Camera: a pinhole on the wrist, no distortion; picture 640 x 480 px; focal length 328.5 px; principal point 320.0 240.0 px. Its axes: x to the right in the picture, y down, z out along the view. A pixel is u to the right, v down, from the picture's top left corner.
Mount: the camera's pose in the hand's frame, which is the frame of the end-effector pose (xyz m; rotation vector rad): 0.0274 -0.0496 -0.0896 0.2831 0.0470 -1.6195
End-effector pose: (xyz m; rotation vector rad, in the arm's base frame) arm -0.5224 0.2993 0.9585 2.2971 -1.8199 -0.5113
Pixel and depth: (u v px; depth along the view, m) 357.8 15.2 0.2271
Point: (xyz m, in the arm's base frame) -0.4922 0.4908 0.8527
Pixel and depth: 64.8 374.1 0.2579
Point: -0.6603 0.1990 0.7702
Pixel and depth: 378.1 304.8 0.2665
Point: -0.4363 0.3147 0.7473
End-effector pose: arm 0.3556 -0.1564 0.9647 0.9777 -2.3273 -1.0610
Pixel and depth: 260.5 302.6 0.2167
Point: 0.2755 -0.1444 0.8377
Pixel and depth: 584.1 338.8 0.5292
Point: 0.3363 -0.3169 0.2954
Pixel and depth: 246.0 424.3 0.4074
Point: 0.0364 -0.1515 0.7075
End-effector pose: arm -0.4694 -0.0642 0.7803 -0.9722 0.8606 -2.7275
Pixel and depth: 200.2 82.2 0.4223
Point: -0.0919 -0.1749 0.8414
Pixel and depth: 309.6 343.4 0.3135
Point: -0.3810 -0.1038 1.0283
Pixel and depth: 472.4 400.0 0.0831
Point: -0.5103 0.0148 0.8608
